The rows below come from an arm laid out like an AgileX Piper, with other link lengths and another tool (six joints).
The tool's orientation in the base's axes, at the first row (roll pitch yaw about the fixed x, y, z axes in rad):
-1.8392 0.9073 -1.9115
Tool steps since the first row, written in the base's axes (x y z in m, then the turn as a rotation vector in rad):
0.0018 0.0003 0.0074 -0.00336 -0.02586 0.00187
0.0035 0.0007 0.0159 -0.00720 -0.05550 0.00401
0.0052 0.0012 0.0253 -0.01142 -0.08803 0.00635
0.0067 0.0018 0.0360 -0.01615 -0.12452 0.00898
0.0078 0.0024 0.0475 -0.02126 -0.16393 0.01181
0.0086 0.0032 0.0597 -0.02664 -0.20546 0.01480
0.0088 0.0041 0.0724 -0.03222 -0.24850 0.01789
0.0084 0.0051 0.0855 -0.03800 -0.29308 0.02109
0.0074 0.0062 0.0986 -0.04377 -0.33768 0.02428
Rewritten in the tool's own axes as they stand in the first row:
-0.0064 -0.0041 0.0005 0.01423 -0.02193 -0.00035
-0.0137 -0.0089 0.0007 0.03054 -0.04706 -0.00075
-0.0217 -0.0140 0.0008 0.04845 -0.07464 -0.00119
-0.0308 -0.0199 0.0005 0.06853 -0.10558 -0.00167
-0.0404 -0.0262 -0.0004 0.09023 -0.13899 -0.00220
-0.0507 -0.0328 -0.0017 0.11309 -0.17420 -0.00275
-0.0612 -0.0397 -0.0037 0.13678 -0.21069 -0.00332
-0.0720 -0.0466 -0.0064 0.16133 -0.24848 -0.00392
-0.0828 -0.0535 -0.0096 0.18589 -0.28628 -0.00450

